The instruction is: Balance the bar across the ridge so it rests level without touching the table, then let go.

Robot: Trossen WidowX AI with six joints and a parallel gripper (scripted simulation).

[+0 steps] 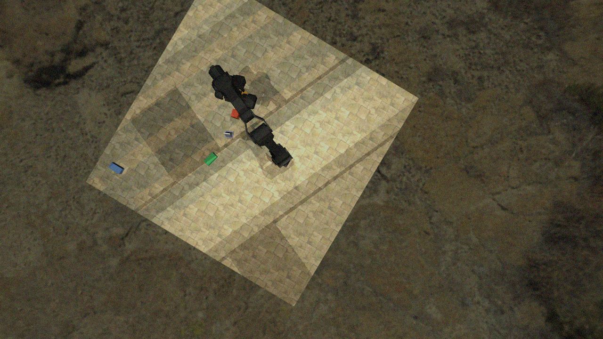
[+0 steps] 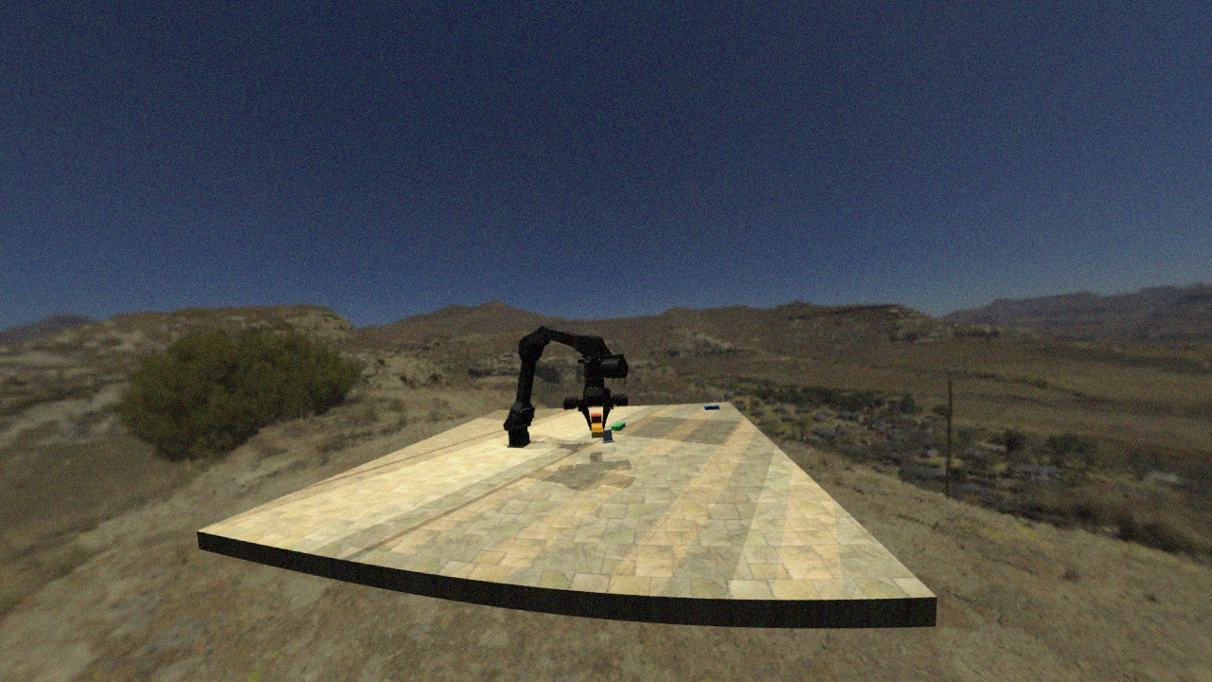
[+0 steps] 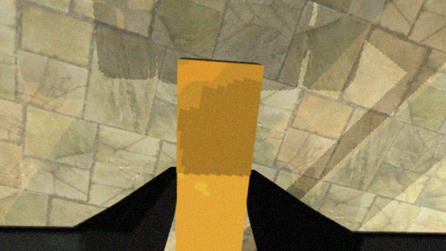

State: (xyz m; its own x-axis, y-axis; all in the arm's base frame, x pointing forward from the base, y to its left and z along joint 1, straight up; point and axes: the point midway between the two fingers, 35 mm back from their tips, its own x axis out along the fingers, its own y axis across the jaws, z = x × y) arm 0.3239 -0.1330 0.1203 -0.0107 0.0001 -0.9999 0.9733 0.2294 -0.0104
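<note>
My gripper tip is 170 mm to the right of the grey ridge block and 50 mm above it. Round my gripper tip: orange bar 40 mm to the left, 10 mm behind, 10 mm above; then blue block 630 mm to the left, 420 mm ahead, 80 mm below; then green block 330 mm to the left, 80 mm below, 10 mm ahead.
</note>
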